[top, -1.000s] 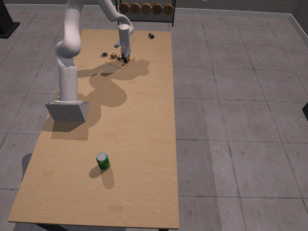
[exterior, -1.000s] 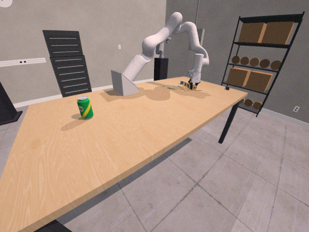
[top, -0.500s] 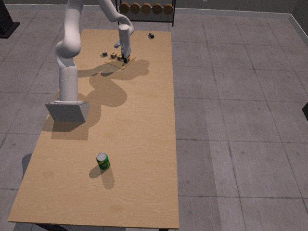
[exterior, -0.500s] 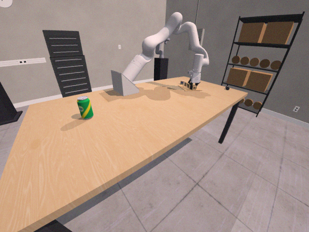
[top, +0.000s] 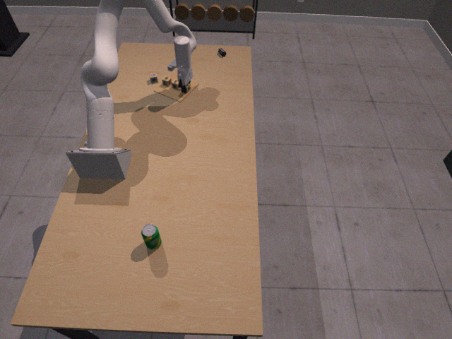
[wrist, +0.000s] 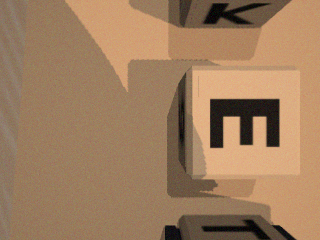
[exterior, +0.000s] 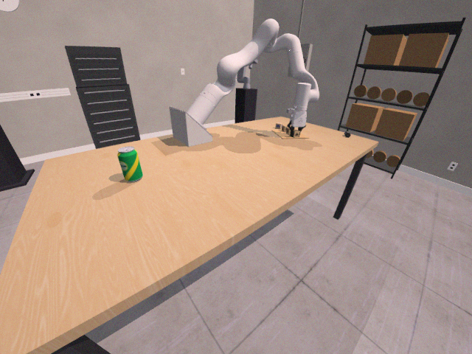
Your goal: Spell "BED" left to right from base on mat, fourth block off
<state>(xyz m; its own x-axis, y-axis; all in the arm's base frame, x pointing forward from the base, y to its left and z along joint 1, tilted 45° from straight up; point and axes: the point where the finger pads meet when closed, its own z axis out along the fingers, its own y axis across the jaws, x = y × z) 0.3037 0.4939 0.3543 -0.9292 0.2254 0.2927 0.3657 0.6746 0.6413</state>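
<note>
Now: the wooden letter block right at my hand. From my hand the other things lie so: green can: 99 cm to the right, 4 cm above, 1 cm ahead; then tan mat: 6 cm behind, 2 cm to the left, 2 cm below; then small dark object: 42 cm to the left, 18 cm ahead, 1 cm below.
</note>
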